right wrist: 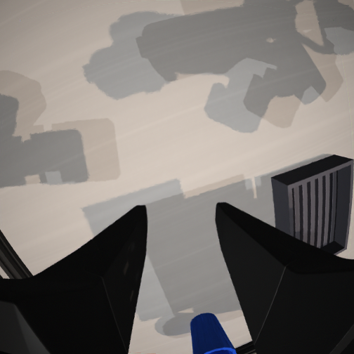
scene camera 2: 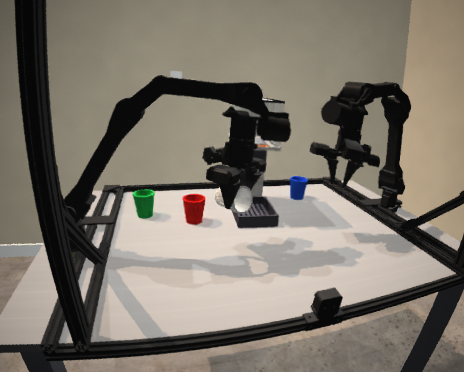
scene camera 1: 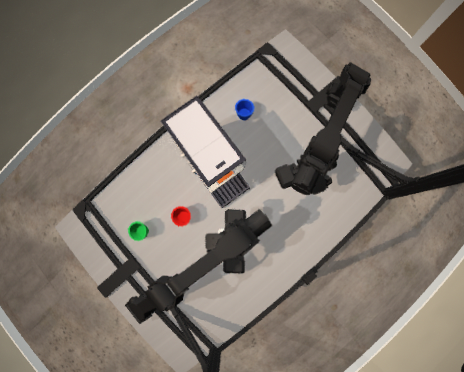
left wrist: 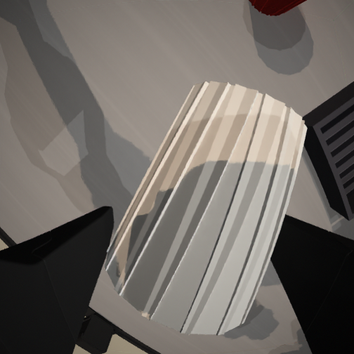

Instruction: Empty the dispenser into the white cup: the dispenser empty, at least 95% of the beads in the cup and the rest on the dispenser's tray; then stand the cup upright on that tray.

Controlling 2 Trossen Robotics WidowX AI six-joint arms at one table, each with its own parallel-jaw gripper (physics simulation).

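Pixels of known places: left gripper, fingertip midpoint: (scene camera 2: 235, 204); right gripper, fingertip midpoint: (scene camera 2: 337, 185); left arm's base at its link origin: (scene camera 2: 72, 245); right arm's base at its link origin: (scene camera 2: 387, 205) (scene camera 1: 333, 99).
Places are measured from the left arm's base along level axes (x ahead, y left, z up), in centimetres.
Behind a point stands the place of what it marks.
Observation:
The white cup (scene camera 2: 243, 199) @(x 40.5, y -13.5, z 11.1 cm) (left wrist: 215, 210) is tilted well over, in the air at the left of the tray in scene camera 2. Its inside does not show clearly, and no beads can be made out. My left gripper (left wrist: 187, 217) is shut on the cup's sides. The dispenser (scene camera 1: 200, 142) @(x 55.4, y 7.2, z 34.0 cm) (scene camera 2: 273, 106) @(x 54.9, y -4.0, z 32.7 cm) stands at the back, mostly hidden by my left arm in scene camera 2. Its dark slatted tray (scene camera 2: 257, 220) @(x 50.4, y -6.5, z 0.4 cm) (right wrist: 282, 207) sits at its front. My right gripper (scene camera 2: 339, 181) @(x 66.5, y -20.5, z 13.5 cm) (right wrist: 181, 212) is partly open and empty, high above the table at the right.
A red cup (scene camera 1: 181, 216) @(x 35.3, y 5.7, z -0.7 cm) (scene camera 2: 194, 209) @(x 34.4, y 2.3, z 3.2 cm) and a green cup (scene camera 1: 138, 231) @(x 22.1, y 15.9, z -0.8 cm) (scene camera 2: 144, 203) @(x 22.2, y 12.0, z 3.3 cm) stand left of the tray. A blue cup (scene camera 1: 244, 109) @(x 79.7, y 8.0, z -0.7 cm) (scene camera 2: 298, 188) @(x 76.5, y 5.0, z 2.7 cm) (right wrist: 207, 332) stands on the dispenser's other side. A black frame (scene camera 2: 200, 350) @(x 17.9, y -37.9, z -3.9 cm) edges the table.

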